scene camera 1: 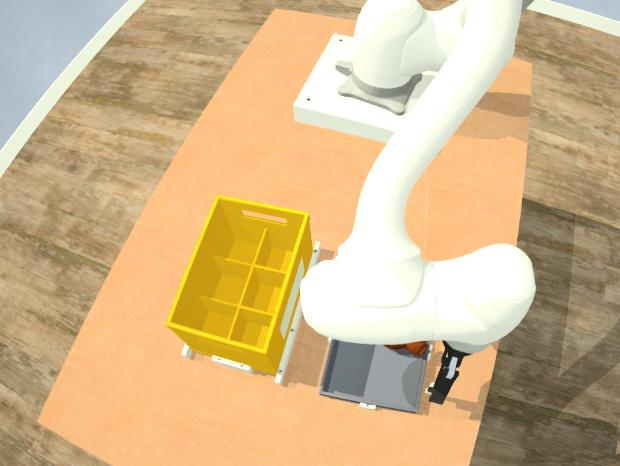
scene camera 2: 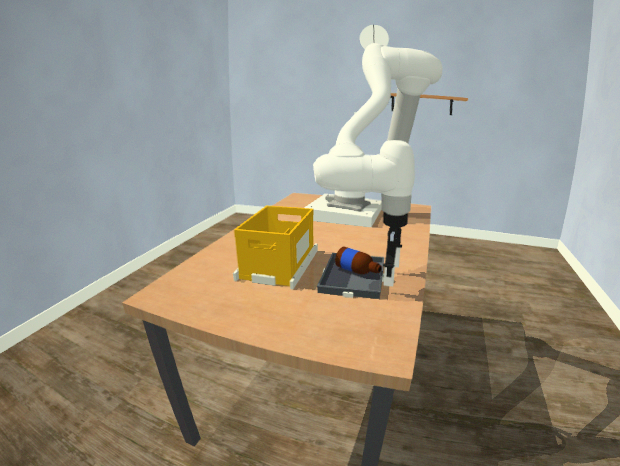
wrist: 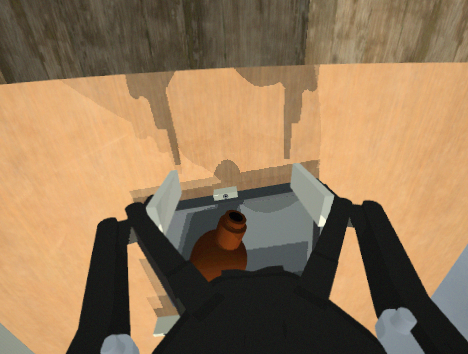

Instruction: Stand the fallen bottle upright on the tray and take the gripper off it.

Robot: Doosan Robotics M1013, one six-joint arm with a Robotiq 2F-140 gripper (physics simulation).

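The brown bottle with a blue label lies on its side in the grey tray, toward the tray's back. In scene camera 2 its neck points right, toward the gripper, over the tray's right side. The arm hides most of the bottle in scene camera 1. My gripper is open and empty, pointing down at the tray's right edge. In the wrist view the neck shows between the spread fingers, touching neither pad. The gripper's body hides the bottle's lower part there.
A yellow crate with dividers stands left of the tray, held by white edge strips. White clips sit at the tray's rim. The arm's white base stands at the table's back. The table's right edge is near the gripper.
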